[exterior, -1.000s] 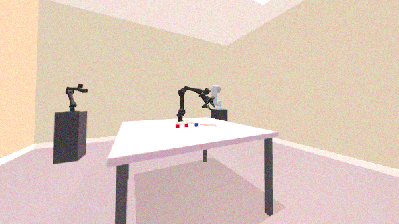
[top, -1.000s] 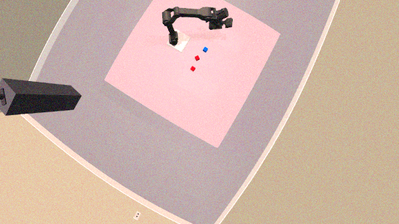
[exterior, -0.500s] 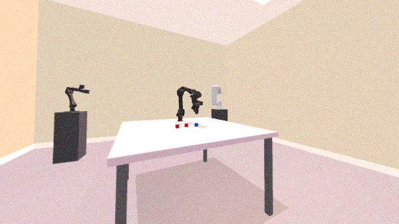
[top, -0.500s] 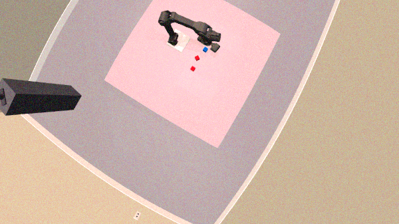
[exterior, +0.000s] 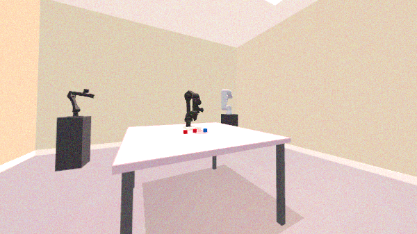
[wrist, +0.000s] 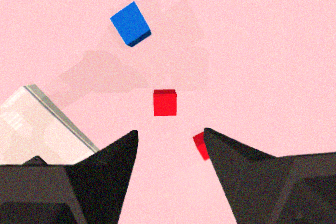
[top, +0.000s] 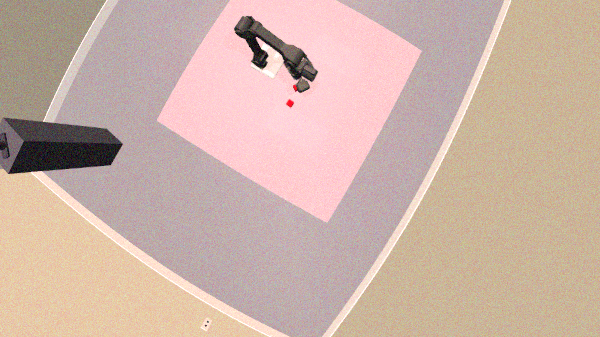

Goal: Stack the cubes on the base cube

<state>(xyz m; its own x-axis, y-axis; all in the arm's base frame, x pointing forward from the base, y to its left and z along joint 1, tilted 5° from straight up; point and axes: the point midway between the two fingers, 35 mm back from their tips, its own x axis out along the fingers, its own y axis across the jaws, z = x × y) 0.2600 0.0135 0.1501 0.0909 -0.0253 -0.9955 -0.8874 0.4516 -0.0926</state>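
My gripper tip is now 11 cm to the right of the blue cube, 11 cm above it and 1 cm short of it.
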